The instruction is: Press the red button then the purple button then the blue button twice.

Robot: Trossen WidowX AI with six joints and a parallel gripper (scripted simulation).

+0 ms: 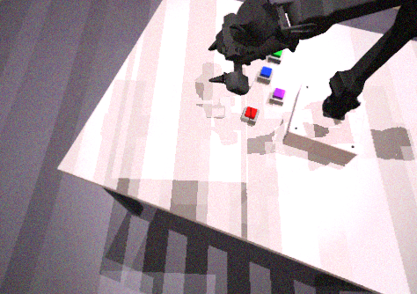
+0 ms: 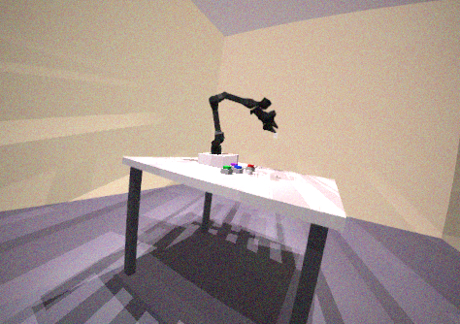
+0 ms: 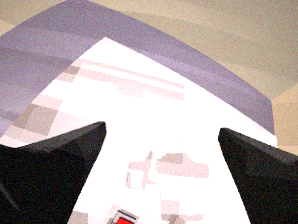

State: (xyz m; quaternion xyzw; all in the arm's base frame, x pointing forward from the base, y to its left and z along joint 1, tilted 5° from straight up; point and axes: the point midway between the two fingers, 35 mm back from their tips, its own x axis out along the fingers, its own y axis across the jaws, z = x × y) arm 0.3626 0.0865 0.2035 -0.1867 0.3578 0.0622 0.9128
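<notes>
Right now the red button is 25 cm below my gripper tip, 13 cm behind it and 4 cm to the right of it. Round my gripper tip: green button (31 cm to the right, 25 cm below, 18 cm behind); blue button (25 cm below, 21 cm to the right, 16 cm behind); purple button (25 cm below, 21 cm behind, 13 cm to the right).
</notes>
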